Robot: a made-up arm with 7 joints. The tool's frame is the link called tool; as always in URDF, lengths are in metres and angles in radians. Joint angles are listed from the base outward. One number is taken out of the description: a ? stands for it. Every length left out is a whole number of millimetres.
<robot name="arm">
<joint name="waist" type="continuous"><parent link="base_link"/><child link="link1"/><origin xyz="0.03 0.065 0.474" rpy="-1.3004 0.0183 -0.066"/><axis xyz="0 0 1"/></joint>
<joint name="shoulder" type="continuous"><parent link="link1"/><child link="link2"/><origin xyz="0.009 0.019 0" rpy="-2.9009 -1.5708 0"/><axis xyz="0 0 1"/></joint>
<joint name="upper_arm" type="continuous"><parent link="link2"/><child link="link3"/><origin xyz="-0.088 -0.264 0" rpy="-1.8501 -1.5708 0"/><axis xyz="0 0 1"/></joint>
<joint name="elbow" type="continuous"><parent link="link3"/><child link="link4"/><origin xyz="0.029 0.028 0" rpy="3.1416 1.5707 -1.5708"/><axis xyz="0 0 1"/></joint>
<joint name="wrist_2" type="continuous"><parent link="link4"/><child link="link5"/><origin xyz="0.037 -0.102 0" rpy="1.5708 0 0"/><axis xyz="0 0 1"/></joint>
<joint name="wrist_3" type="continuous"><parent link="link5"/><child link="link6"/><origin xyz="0.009 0.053 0" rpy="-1.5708 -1.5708 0"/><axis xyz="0 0 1"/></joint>
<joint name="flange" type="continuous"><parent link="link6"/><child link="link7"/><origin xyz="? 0.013 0" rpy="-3.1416 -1.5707 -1.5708"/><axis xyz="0 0 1"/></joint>
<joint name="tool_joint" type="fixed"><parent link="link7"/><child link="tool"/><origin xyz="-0.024 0.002 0" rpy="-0.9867 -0.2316 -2.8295"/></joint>
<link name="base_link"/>
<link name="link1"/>
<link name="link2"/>
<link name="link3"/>
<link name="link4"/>
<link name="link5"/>
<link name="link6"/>
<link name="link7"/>
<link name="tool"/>
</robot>
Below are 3 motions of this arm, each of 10 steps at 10 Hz.
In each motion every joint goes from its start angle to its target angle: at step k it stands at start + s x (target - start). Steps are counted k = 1, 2, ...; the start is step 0. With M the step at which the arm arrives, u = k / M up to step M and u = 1 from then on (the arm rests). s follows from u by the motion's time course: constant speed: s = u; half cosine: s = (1 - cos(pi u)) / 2; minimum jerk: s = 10 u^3 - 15 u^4 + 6 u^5.
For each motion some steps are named. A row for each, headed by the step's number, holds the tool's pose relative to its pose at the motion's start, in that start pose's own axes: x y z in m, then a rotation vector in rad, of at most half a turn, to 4 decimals.
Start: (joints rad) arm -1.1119 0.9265 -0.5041 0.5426 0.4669 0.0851 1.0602
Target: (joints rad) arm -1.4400 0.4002 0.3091 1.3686 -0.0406 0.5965 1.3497
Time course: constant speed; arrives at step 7
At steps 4, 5, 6, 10:
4: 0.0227 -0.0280 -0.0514 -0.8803 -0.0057 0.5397
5: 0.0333 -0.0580 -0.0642 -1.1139 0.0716 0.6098
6: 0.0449 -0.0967 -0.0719 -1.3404 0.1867 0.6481
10: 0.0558 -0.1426 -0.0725 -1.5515 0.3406 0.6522

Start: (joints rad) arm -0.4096 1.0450 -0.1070 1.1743 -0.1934 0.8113 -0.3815
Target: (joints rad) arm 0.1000 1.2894 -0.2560 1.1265 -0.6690 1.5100 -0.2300
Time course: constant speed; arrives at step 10
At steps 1, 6, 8, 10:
1: -0.0116 0.0115 -0.0033 -0.0948 -0.0432 0.0208
6: -0.0702 0.0542 -0.0287 -0.5592 -0.2564 0.1396
8: -0.0930 0.0640 -0.0417 -0.7410 -0.3396 0.1918
10: -0.1148 0.0696 -0.0556 -0.9210 -0.4210 0.2454

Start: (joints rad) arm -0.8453 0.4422 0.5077 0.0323 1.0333 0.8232 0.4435
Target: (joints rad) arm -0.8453 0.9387 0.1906 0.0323 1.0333 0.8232 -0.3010
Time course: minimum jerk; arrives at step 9
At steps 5, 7, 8, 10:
5: -0.0129 0.0142 0.0767 0.2190 0.2693 -0.1203
7: -0.0267 0.0180 0.1139 0.3194 0.4478 -0.1199
8: -0.0300 0.0185 0.1211 0.3369 0.4862 -0.1144
10: -0.0306 0.0186 0.1224 0.3399 0.4930 -0.1132

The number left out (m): 0.031
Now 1 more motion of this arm.
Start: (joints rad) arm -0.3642 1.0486 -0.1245 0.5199 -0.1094 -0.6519 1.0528
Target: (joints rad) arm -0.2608 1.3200 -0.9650 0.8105 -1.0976 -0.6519 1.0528
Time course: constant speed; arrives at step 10
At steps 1, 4, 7, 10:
1: -0.0057 0.0032 -0.0053 -0.0731 0.0302 0.0249
4: -0.0308 0.0112 -0.0173 -0.2608 0.1275 0.1493
7: -0.0656 0.0167 -0.0196 -0.3868 0.2237 0.3349
10: -0.1056 0.0195 -0.0087 -0.4381 0.3069 0.5593

